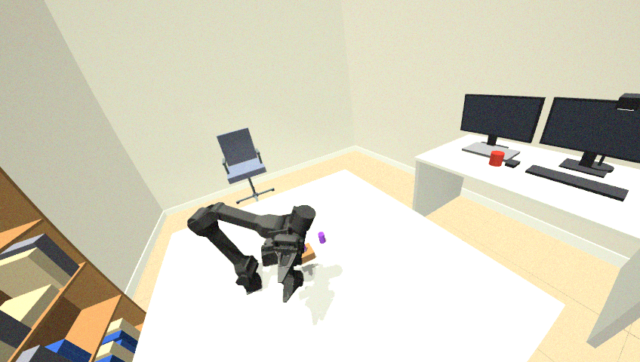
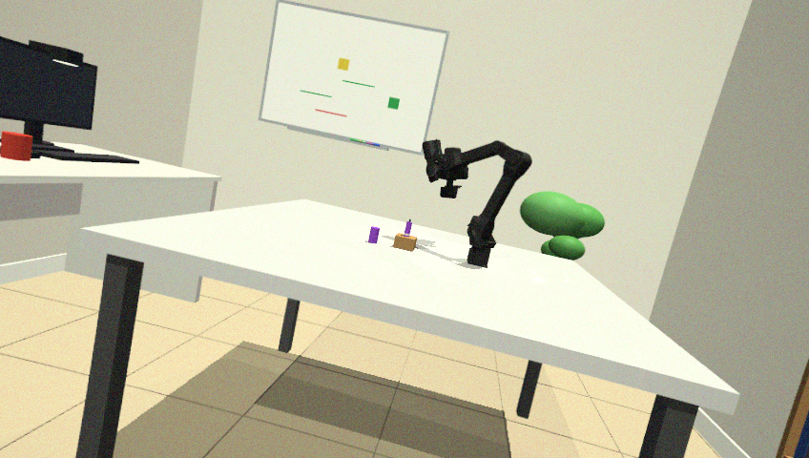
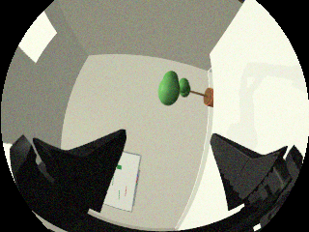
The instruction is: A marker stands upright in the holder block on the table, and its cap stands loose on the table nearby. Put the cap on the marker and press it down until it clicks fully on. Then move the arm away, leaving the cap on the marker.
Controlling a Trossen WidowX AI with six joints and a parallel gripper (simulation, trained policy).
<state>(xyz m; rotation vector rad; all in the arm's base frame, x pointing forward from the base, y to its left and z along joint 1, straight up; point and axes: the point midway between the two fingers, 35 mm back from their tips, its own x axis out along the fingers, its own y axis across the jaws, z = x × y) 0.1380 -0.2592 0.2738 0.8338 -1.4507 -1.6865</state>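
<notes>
My gripper tip is 230 mm short of the purple cap, 350 mm to the right of it and 250 mm above it. From my gripper tip the other things lie so: orange holder block: 130 mm ahead, 310 mm to the left, 250 mm below; purple marker: 130 mm ahead, 310 mm to the left, 200 mm below.
</notes>
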